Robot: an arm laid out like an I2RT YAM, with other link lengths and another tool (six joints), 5 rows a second.
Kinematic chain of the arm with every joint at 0, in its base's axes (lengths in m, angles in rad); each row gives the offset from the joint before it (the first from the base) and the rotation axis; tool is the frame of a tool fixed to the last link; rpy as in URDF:
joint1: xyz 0 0 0.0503 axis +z
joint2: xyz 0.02 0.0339 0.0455 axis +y
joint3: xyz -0.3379 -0.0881 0 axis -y
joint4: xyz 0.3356 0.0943 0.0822 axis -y
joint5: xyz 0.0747 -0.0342 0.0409 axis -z
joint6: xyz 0.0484 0 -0.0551 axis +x
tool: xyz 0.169 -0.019 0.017 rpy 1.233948 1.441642 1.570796
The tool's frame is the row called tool.
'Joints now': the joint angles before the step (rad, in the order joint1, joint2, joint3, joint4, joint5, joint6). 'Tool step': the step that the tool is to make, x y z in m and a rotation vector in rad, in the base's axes. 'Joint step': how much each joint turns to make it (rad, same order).
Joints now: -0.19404, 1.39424, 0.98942, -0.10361, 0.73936, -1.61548
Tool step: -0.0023, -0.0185, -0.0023, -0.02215, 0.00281, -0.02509
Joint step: -0.03607, 0.01461, -0.00846, 0.04762, 0.00093, -0.03357
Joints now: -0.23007, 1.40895, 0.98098, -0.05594, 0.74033, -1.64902
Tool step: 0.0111, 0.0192, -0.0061, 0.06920, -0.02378, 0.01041
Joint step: 0.03929, 0.02171, 0.03524, -0.07478, -0.01064, 0.10441
